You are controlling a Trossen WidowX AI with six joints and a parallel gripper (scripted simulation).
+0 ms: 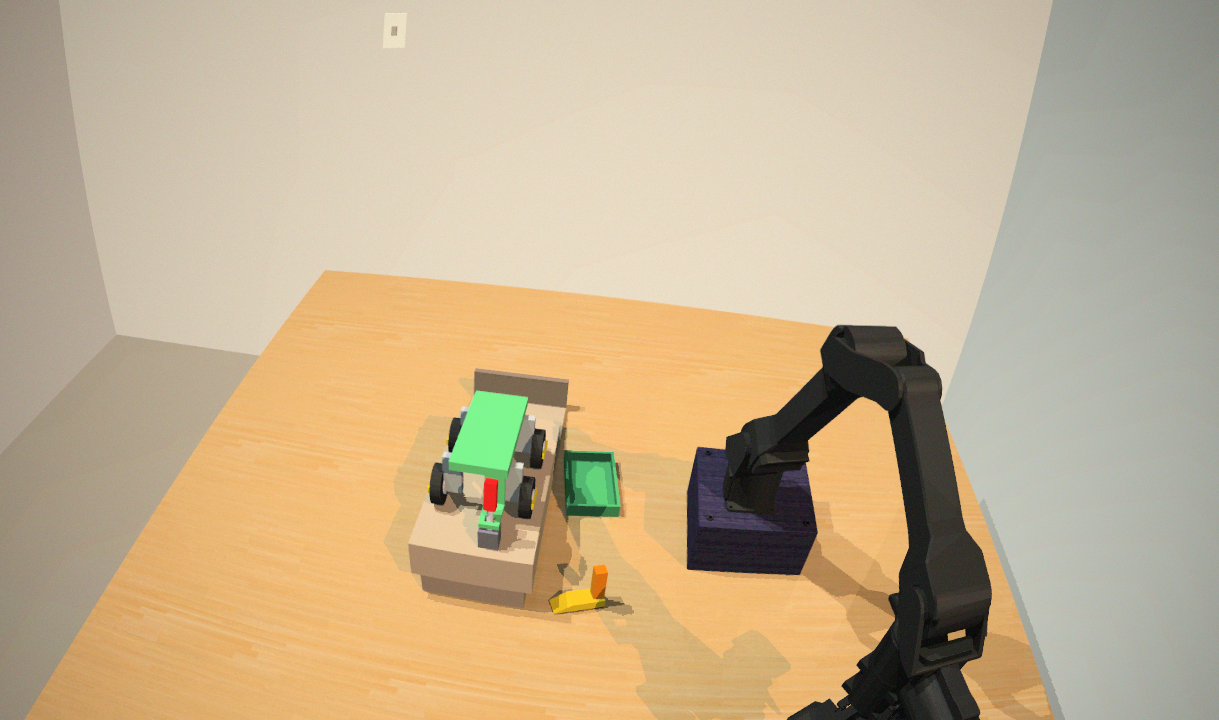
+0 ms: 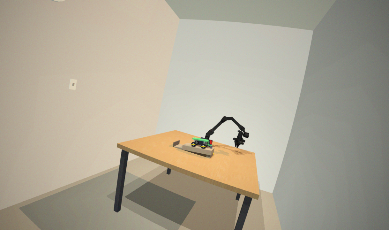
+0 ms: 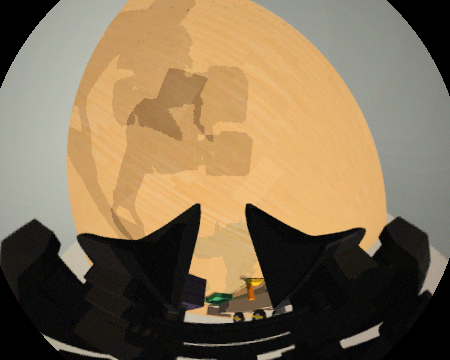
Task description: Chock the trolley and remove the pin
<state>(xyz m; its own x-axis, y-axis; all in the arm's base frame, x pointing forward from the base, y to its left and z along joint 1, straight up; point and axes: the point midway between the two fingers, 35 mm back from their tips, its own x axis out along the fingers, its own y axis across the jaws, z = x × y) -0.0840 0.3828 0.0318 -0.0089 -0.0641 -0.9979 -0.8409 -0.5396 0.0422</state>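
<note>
The yellow chock is 290 mm ahead of my gripper tip, 240 mm to the right of it and 60 mm below it. Round my gripper tip: green tray 290 mm ahead, 460 mm to the right, 90 mm below; then red-headed stop pin 400 mm ahead, 260 mm to the right, 50 mm above; then green-topped trolley 420 mm ahead, 370 mm to the right, 30 mm above.
</note>
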